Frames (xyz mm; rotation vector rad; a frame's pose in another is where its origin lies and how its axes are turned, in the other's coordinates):
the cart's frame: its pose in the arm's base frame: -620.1 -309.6 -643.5 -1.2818 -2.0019 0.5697
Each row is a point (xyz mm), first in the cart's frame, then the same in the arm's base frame.
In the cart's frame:
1: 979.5 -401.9 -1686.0
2: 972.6 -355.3 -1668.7
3: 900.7 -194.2 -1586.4
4: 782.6 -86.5 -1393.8
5: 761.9 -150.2 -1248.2
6: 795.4 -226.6 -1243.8
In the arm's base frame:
1: 110.6 412.9 1061.7
2: 128.1 426.1 1016.5
3: 185.3 428.1 830.5
4: 141.2 365.8 592.1
5: 0.3 320.3 531.0
6: -59.0 318.8 589.9

